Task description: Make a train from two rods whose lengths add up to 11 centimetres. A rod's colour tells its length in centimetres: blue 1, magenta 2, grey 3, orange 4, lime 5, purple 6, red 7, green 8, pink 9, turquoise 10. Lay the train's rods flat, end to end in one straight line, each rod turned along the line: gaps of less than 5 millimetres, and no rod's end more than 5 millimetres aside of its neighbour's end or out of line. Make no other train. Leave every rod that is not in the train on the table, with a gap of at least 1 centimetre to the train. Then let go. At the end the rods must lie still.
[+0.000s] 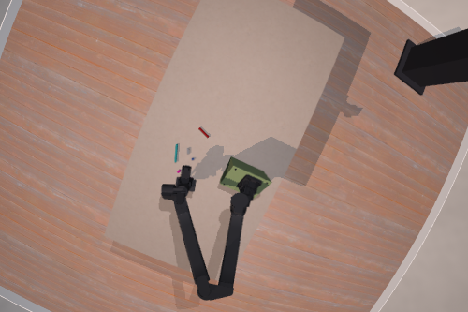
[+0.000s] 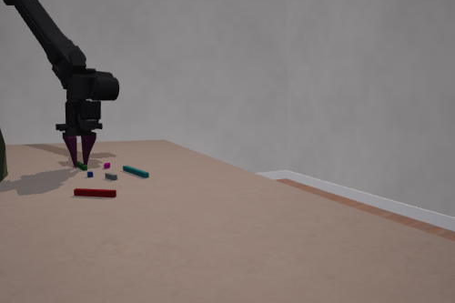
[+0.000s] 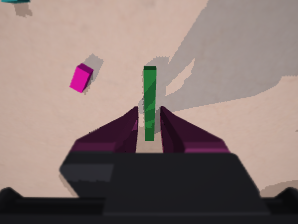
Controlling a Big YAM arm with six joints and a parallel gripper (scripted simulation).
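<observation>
The green rod lies 1 cm below my hand. From my hand the other things lie so: magenta rod 6 cm ahead, 2 cm to the right, 1 cm below; then blue rod 2 cm ahead, 12 cm to the right, 1 cm below; then turquoise rod 12 cm ahead, 10 cm to the right, 1 cm below.
</observation>
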